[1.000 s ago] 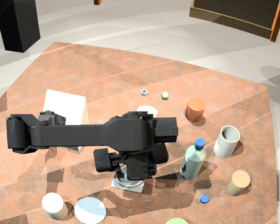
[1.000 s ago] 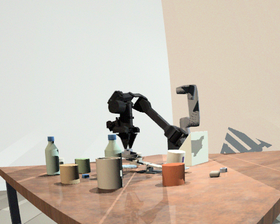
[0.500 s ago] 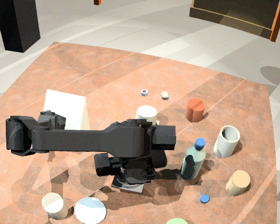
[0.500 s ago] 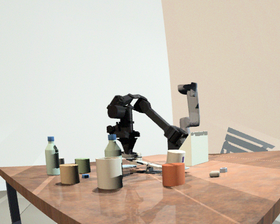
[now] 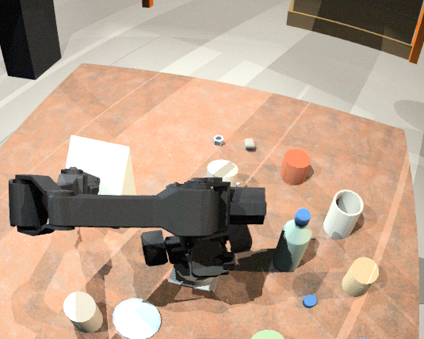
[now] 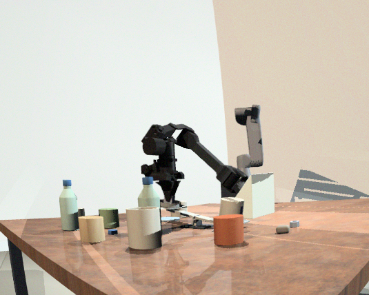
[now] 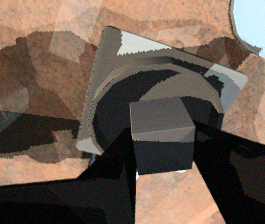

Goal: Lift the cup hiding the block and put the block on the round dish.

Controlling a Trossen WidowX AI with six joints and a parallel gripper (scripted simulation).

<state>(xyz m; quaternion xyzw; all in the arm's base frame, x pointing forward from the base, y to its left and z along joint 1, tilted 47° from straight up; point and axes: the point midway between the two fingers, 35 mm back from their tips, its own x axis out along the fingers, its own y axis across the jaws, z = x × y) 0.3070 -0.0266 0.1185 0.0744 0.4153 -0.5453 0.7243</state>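
Right now my gripper tip is 80 mm past the round light-blue dish, 130 mm to the left of it and 80 mm above it. Round my gripper tip: grey block 10 mm above; blue cap 250 mm ahead, 30 mm to the left, 80 mm below; cream cup 30 mm behind, 280 mm to the left, 30 mm below.
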